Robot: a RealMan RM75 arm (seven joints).
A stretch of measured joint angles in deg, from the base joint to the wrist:
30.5, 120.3, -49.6, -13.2, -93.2, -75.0, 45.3
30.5, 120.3, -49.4, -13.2, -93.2, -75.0, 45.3
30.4, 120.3, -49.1, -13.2, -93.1, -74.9, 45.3
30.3, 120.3, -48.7, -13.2, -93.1, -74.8, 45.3
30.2, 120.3, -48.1, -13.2, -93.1, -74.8, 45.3
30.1, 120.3, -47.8, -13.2, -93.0, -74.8, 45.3
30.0, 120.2, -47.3, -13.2, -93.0, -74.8, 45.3
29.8, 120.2, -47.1, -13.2, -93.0, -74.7, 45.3
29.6, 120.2, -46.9, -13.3, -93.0, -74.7, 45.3
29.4, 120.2, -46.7, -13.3, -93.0, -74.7, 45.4
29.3, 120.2, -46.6, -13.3, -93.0, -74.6, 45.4
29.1, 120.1, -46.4, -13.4, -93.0, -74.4, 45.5
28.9, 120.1, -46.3, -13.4, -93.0, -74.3, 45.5
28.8, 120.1, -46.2, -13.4, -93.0, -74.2, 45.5
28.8, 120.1, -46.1, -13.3, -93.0, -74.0, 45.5
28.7, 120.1, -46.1, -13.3, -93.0, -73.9, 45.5
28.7, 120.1, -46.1, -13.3, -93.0, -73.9, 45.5
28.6, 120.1, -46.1, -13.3, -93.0, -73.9, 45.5
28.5, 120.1, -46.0, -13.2, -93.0, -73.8, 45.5
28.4, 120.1, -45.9, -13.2, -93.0, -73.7, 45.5
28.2, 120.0, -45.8, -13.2, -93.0, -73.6, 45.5
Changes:
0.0, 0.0, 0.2, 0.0, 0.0, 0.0, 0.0
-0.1, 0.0, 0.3, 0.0, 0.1, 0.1, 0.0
-0.1, 0.0, 0.4, 0.0, 0.0, 0.1, 0.0
-0.1, 0.0, 0.6, 0.0, 0.0, 0.0, 0.0
-0.1, 0.0, 0.3, 0.0, 0.1, 0.0, 0.0
-0.1, -0.1, 0.5, 0.0, 0.0, 0.0, 0.0
-0.2, 0.0, 0.2, 0.0, 0.0, 0.1, 0.0
-0.2, 0.0, 0.2, -0.1, 0.0, 0.0, 0.0
-0.2, 0.0, 0.2, 0.0, 0.0, 0.0, 0.1
-0.1, 0.0, 0.1, 0.0, 0.0, 0.1, 0.0
-0.2, -0.1, 0.2, -0.1, 0.0, 0.2, 0.1
-0.2, 0.0, 0.1, 0.0, 0.0, 0.1, 0.0
-0.1, 0.0, 0.1, 0.0, 0.0, 0.1, 0.0
0.0, 0.0, 0.1, 0.1, 0.0, 0.2, 0.0
-0.1, 0.0, 0.0, 0.0, 0.0, 0.1, 0.0
0.0, 0.0, 0.0, 0.0, 0.0, 0.0, 0.0
-0.1, 0.0, 0.0, 0.0, 0.0, 0.0, 0.0
-0.1, 0.0, 0.1, 0.1, 0.0, 0.1, 0.0
-0.1, 0.0, 0.1, 0.0, 0.0, 0.1, 0.0
-0.2, -0.1, 0.1, 0.0, 0.0, 0.1, 0.0

